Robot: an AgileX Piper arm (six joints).
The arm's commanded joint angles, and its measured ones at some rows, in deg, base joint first. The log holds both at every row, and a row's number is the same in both.
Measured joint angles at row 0:
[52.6, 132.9, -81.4, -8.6, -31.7, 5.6]
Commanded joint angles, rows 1 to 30:
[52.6, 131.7, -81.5, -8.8, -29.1, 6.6]
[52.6, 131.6, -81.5, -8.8, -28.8, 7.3]
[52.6, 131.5, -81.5, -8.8, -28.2, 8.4]
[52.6, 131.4, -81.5, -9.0, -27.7, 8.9]
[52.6, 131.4, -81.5, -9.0, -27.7, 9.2]
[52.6, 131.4, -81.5, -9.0, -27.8, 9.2]
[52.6, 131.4, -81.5, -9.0, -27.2, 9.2]
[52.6, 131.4, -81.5, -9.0, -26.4, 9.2]
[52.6, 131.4, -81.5, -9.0, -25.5, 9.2]
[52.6, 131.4, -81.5, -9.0, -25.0, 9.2]
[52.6, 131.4, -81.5, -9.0, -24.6, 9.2]
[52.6, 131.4, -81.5, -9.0, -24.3, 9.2]
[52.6, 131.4, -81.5, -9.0, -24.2, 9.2]
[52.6, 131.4, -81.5, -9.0, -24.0, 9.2]
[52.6, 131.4, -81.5, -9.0, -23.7, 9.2]
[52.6, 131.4, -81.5, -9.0, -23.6, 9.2]
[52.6, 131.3, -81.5, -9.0, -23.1, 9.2]
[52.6, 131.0, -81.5, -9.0, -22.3, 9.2]
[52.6, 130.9, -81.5, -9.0, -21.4, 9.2]
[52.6, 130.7, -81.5, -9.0, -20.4, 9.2]
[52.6, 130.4, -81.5, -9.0, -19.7, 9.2]
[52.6, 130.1, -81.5, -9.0, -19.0, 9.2]
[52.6, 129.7, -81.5, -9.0, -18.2, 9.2]
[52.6, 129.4, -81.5, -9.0, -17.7, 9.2]
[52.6, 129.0, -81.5, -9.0, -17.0, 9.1]
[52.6, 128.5, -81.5, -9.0, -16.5, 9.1]
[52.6, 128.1, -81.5, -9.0, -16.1, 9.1]
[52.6, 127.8, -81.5, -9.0, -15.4, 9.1]
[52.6, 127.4, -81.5, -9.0, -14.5, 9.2]
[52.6, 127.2, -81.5, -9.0, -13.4, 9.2]
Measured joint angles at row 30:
[52.6, 128.9, -81.5, -8.8, -16.3, 8.9]
